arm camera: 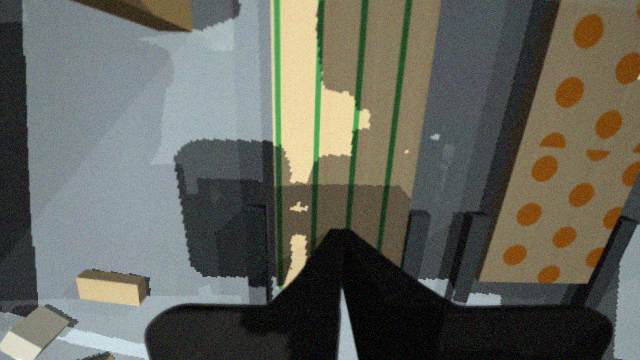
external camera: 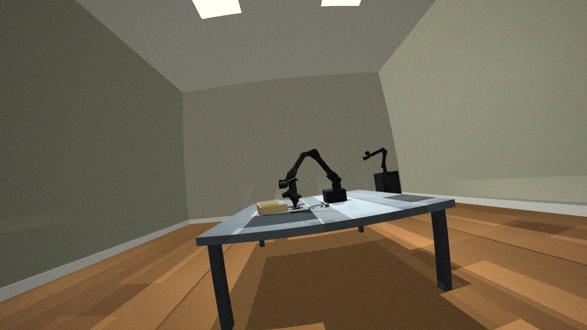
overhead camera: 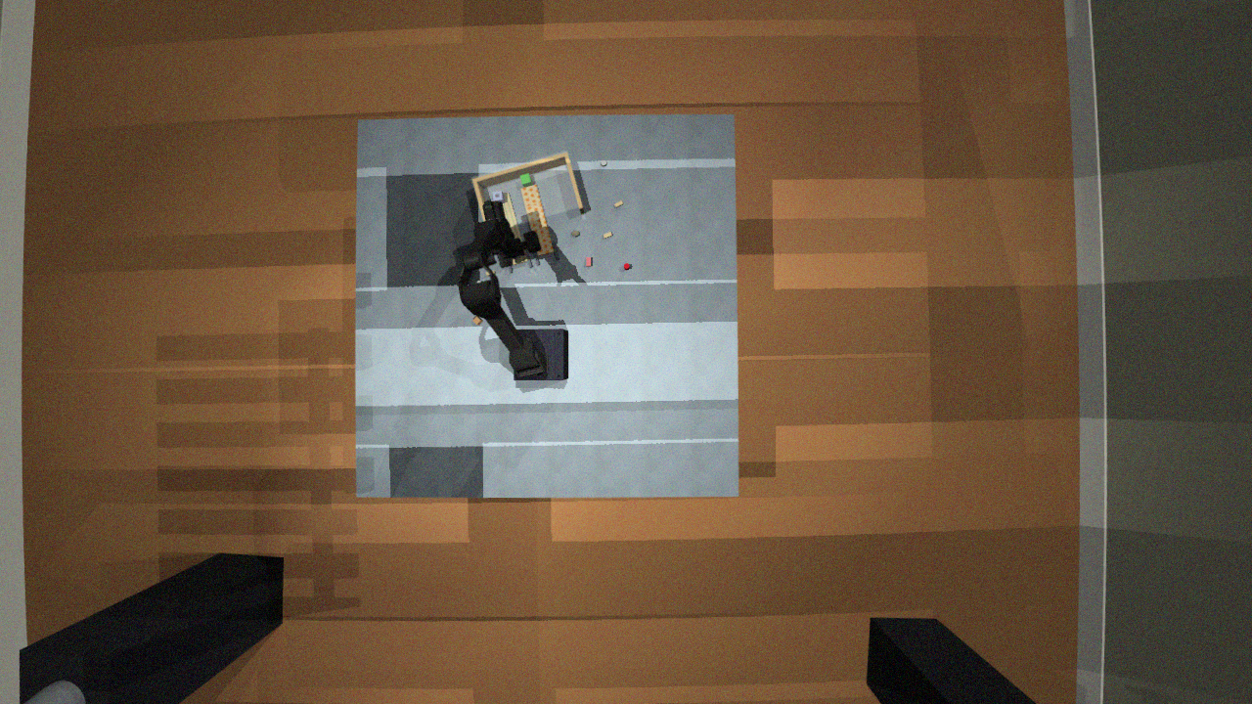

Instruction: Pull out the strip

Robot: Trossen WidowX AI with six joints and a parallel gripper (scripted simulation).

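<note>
The labelled cube is 19 cm ahead of my gripper tip, 7 cm to the left of it and 1 cm above it. The rest, counted from my gripper tip: red block 37 cm to the right, 3 cm behind; pink block 24 cm to the right, 1 cm behind; orange block 23 cm behind, 12 cm to the left.
</note>
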